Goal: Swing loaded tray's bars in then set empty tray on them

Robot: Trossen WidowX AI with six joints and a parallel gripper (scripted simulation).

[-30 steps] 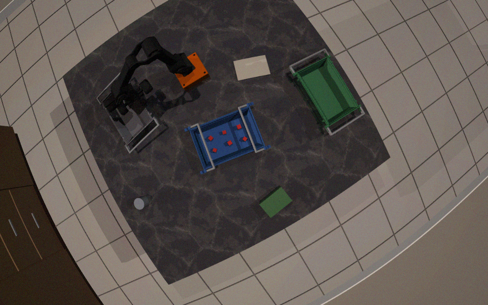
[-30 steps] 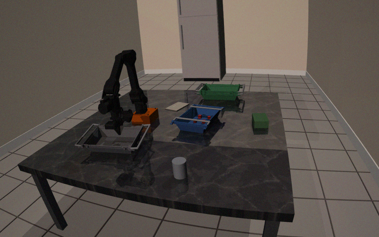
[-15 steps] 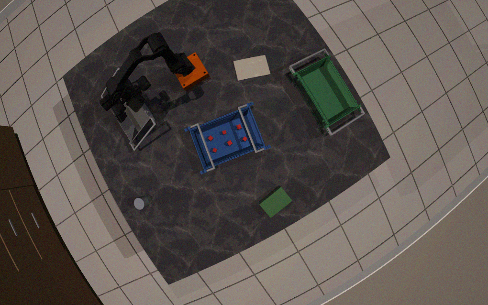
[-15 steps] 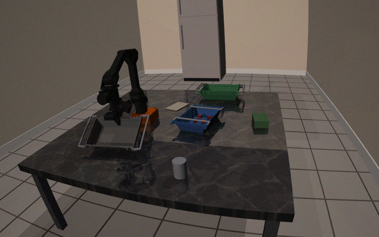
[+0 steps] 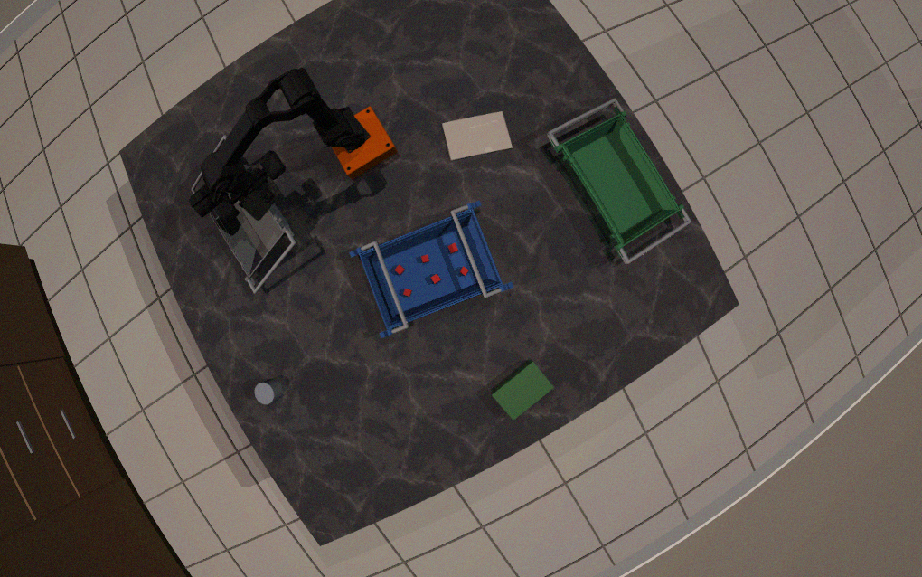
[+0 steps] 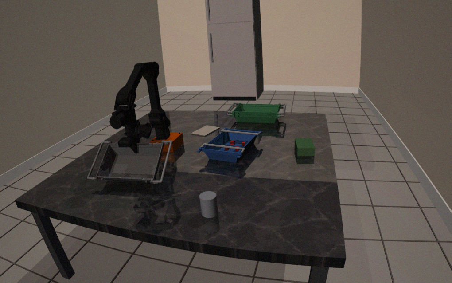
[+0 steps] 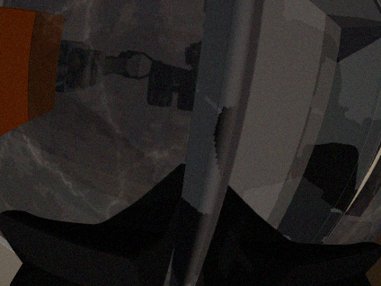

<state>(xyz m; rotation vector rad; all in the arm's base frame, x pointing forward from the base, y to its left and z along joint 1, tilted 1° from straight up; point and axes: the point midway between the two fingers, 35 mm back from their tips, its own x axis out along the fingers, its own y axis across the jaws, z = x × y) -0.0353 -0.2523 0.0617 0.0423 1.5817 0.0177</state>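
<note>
Now: gripper tip 80 mm to the left of the grey tray and 10 mm above it. Also, from my gripper tip: green block (750 mm ahead, 190 mm to the left, 60 mm below); grey cylinder (380 mm ahead, 300 mm to the right, 50 mm below); beige sheet (210 mm ahead, 480 mm to the left, 80 mm below).
</note>
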